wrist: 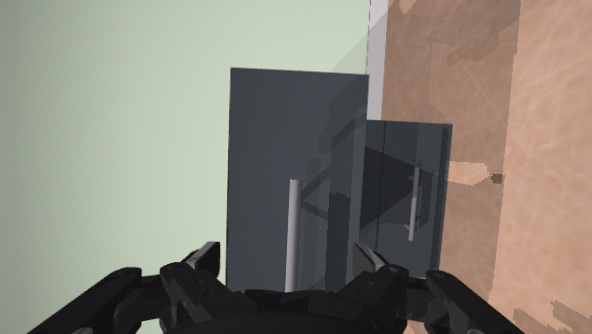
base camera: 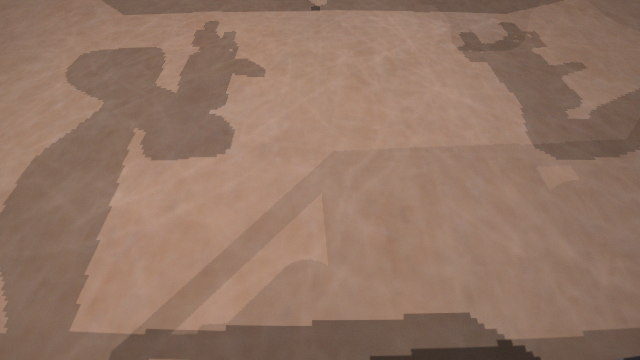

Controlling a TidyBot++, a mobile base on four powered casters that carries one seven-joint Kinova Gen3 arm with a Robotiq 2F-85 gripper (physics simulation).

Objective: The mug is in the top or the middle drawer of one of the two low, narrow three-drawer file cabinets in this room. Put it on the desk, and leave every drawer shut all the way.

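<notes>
A dark grey file cabinet shows turned sideways in the wrist view, with the floor side to the right. A large drawer front [wrist: 265,130], which looks like the top one, stands out nearer the camera than the lower fronts. Its grey bar handle [wrist: 294,225] lies across the space between the fingers in the picture, not gripped. A lower drawer front [wrist: 400,145] with its own bar handle [wrist: 414,205] sits farther back. My gripper [wrist: 286,257] is open and empty, facing the near drawer front. The drawer's inside is hidden. The mug, the desk and the other cabinet do not show.
A pale green wall [wrist: 125,125] rises behind the cabinet, with a white baseboard [wrist: 376,65] at its foot. The tan floor [wrist: 550,150] [base camera: 350,90] carries shadows of the arm and gripper in the base camera view. A dark shape crosses that view's bottom edge.
</notes>
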